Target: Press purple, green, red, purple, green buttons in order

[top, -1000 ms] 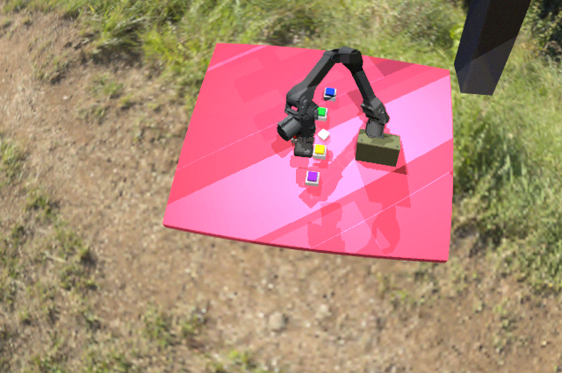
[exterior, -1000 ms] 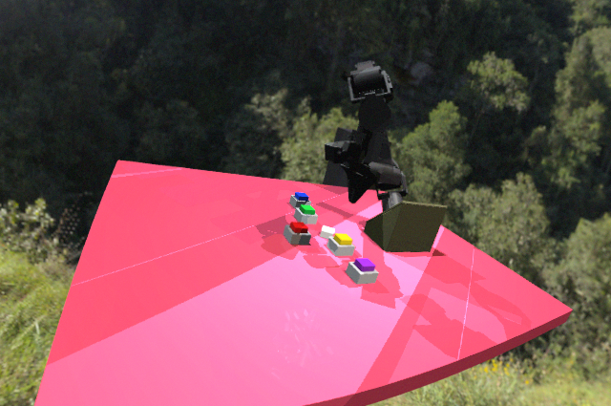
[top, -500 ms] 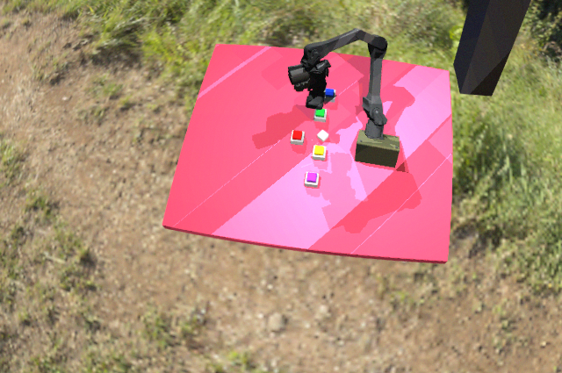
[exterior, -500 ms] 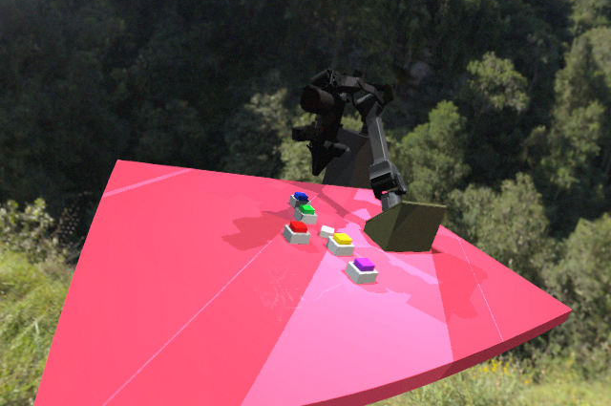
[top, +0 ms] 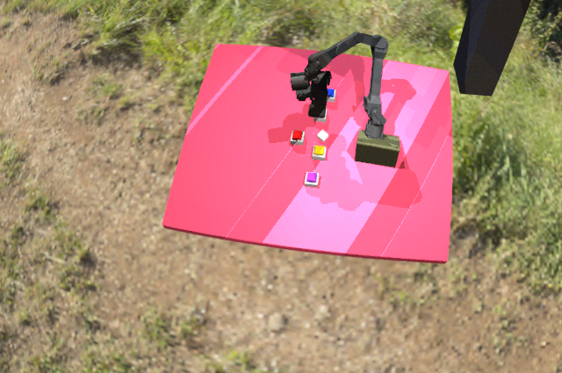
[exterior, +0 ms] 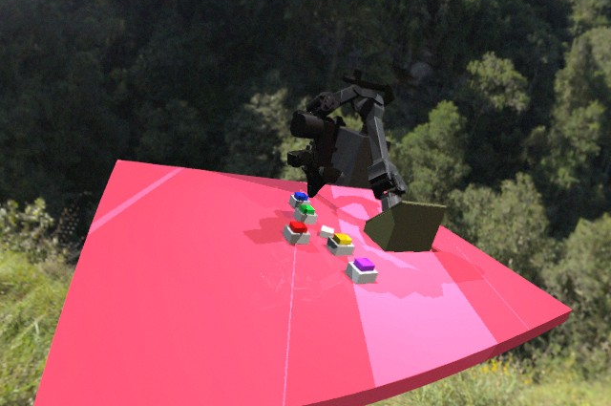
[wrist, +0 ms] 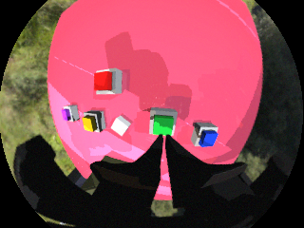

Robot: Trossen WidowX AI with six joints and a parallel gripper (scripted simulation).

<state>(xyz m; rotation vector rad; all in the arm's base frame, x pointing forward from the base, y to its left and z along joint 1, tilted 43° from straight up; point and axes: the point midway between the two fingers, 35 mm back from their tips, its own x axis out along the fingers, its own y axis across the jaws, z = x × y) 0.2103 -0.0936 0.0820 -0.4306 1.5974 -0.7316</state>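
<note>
My gripper tip is now 40 mm above the green button. Round my gripper tip: small white block 90 mm to the left, 60 mm below, 10 mm behind; then red button 100 mm to the left, 90 mm ahead, 40 mm below; then blue button 100 mm to the right, 40 mm below, 40 mm behind.
</note>
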